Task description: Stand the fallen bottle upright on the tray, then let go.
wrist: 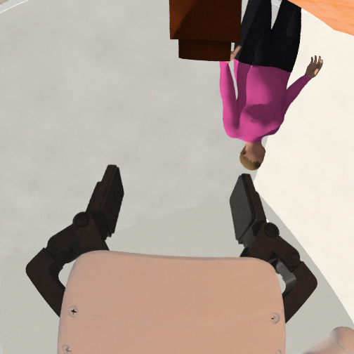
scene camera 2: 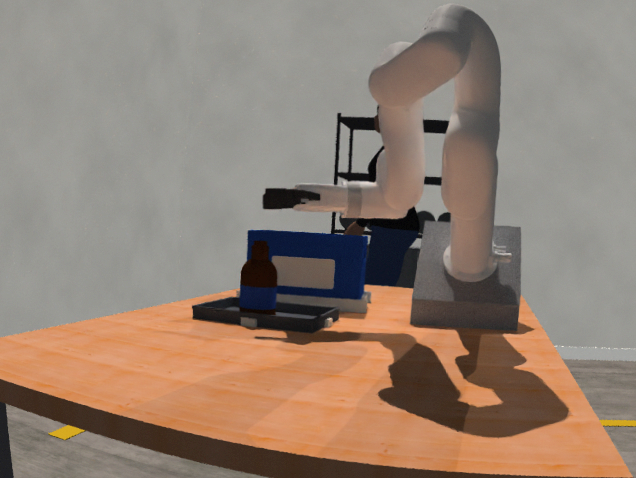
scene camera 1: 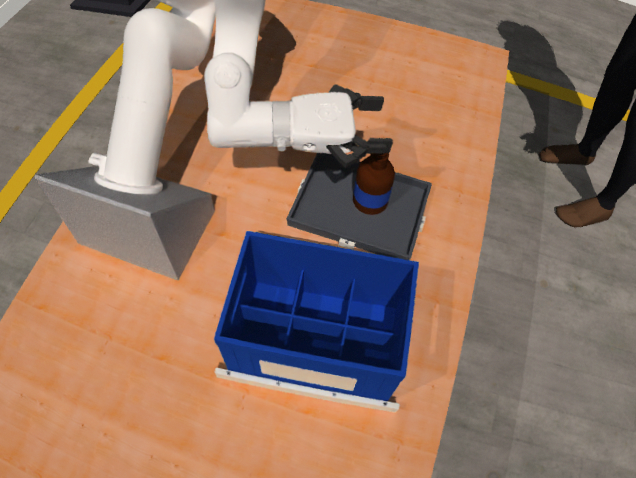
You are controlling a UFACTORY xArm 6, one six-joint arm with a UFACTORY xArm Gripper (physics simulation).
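Where they show: gripper, fingertip midpoint: [scene camera 2: 264, 199] [scene camera 1: 386, 124]; arm's base, link origin: [scene camera 2: 470, 260] [scene camera 1: 128, 184].
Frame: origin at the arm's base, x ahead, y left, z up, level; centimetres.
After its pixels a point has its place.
Note:
A brown bottle [scene camera 1: 374, 179] {x 42.0, y 17.0, z -2.7 cm} [scene camera 2: 259, 277] {x 40.5, y 23.4, z -4.9 cm} with a blue label stands upright on the dark grey tray [scene camera 1: 318, 224] {x 33.3, y 10.8, z -13.4 cm} [scene camera 2: 293, 322] {x 31.9, y 27.8, z -12.3 cm}. In the wrist view the neck of the bottle [wrist: 205, 25] shows at the top edge, beyond the fingertips. My gripper [scene camera 1: 383, 124] {x 42.1, y 18.7, z 10.5 cm} [scene camera 2: 264, 198] {x 42.1, y 18.7, z 10.5 cm} [wrist: 178, 182] is wide open and empty. It is held level, above the height of the bottle's top and apart from it. In the scene camera 1 view one finger overlaps the top of the bottle and hides part of it.
A blue crate [scene camera 1: 318, 346] {x 40.8, y -13.6, z -13.1 cm} [scene camera 2: 349, 267] {x 28.3, y -4.3, z -3.6 cm} with dividers stands beside the tray, against a pale strip [scene camera 1: 308, 390] {x 41.6, y -22.2, z -10.9 cm}. The grey robot base [scene camera 1: 123, 226] {x 4.5, y -9.1, z 1.4 cm} [scene camera 2: 465, 313] {x 0.3, y 8.1, z -10.8 cm} stands on the wooden table [scene camera 1: 128, 400] {x 12.6, y -33.5, z -13.9 cm} [scene camera 2: 169, 380] {x 35.0, y 71.6, z -13.9 cm}. People stand beyond the table.

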